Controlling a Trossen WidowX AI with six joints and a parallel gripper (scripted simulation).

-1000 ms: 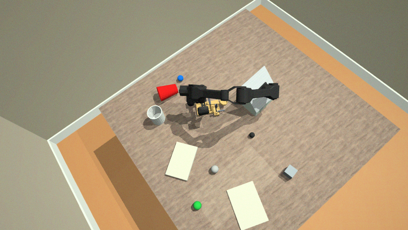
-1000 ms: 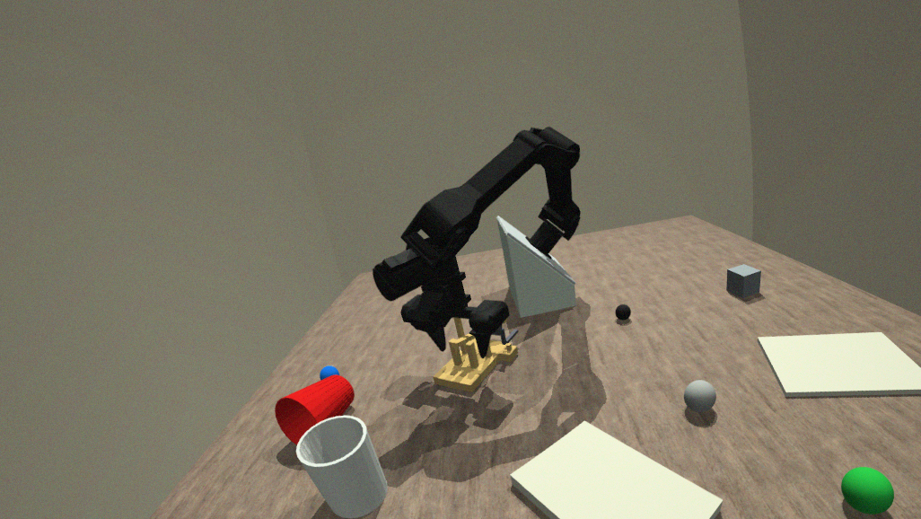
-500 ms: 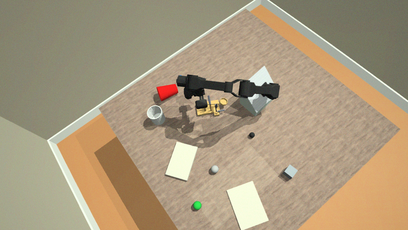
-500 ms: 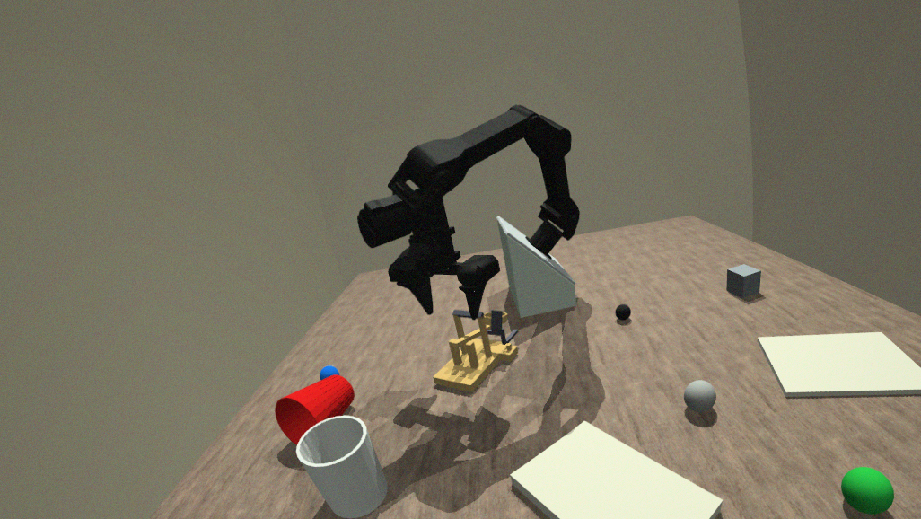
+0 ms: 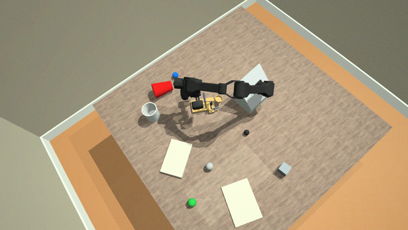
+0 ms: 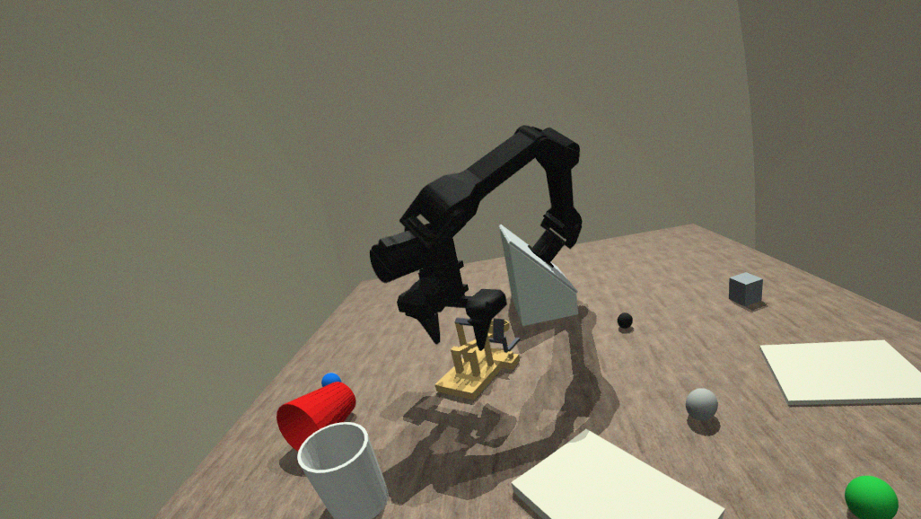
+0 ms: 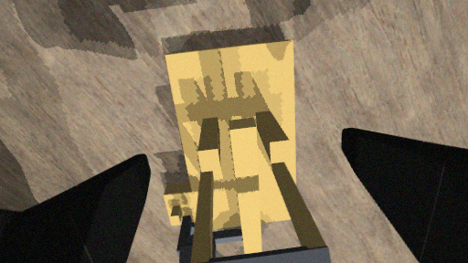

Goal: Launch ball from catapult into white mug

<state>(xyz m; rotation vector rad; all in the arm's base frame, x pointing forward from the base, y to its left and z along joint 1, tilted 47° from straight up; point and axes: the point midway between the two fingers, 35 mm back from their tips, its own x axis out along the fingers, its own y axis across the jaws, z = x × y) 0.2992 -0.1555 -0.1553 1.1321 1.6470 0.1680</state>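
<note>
Right now my gripper tip is 33 cm to the right of the black ball, 7 cm past it and 6 cm above it. Also, from my gripper tip: white mug: 24 cm ahead, 16 cm to the right, 5 cm below; then blue ball: 27 cm to the right, 6 cm below, 5 cm behind; then wooden catapult: 6 cm to the left, 5 cm behind, 3 cm below.
</note>
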